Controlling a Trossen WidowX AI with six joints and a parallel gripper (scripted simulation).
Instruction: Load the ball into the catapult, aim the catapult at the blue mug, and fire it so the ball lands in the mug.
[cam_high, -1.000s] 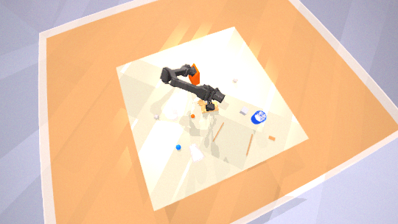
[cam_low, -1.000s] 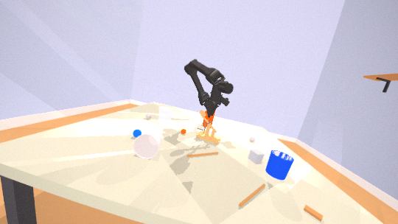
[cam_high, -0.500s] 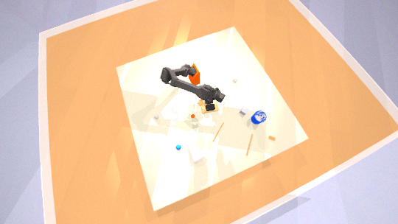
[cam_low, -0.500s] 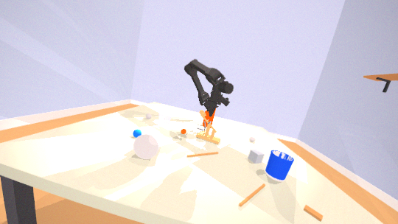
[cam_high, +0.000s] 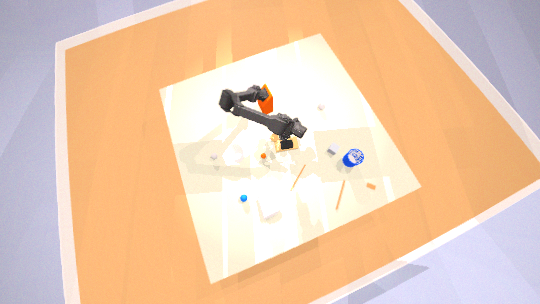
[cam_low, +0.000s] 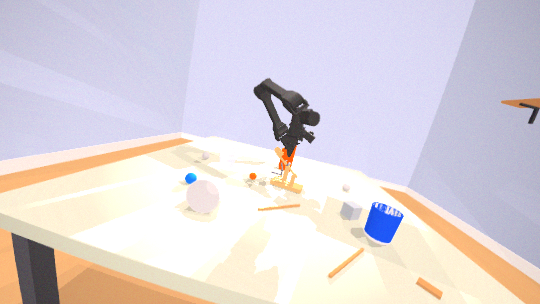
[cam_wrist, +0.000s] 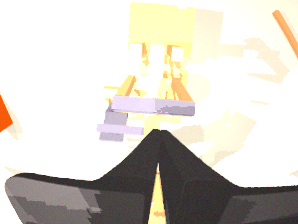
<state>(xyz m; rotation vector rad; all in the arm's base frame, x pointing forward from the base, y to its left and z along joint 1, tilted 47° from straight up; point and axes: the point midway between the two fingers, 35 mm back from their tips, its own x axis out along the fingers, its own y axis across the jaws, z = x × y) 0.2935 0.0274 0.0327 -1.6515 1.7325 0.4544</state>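
Now: gripper tip 60 mm above the wooden catapult and 30 mm past it. From my gripper tip the other things lie so: grey cube (270 mm to the left, 150 mm ahead, 110 mm below); then clear glass (280 mm to the right, 100 mm below, 40 mm behind); then orange ball (140 mm to the right, 120 mm below, 20 mm ahead).
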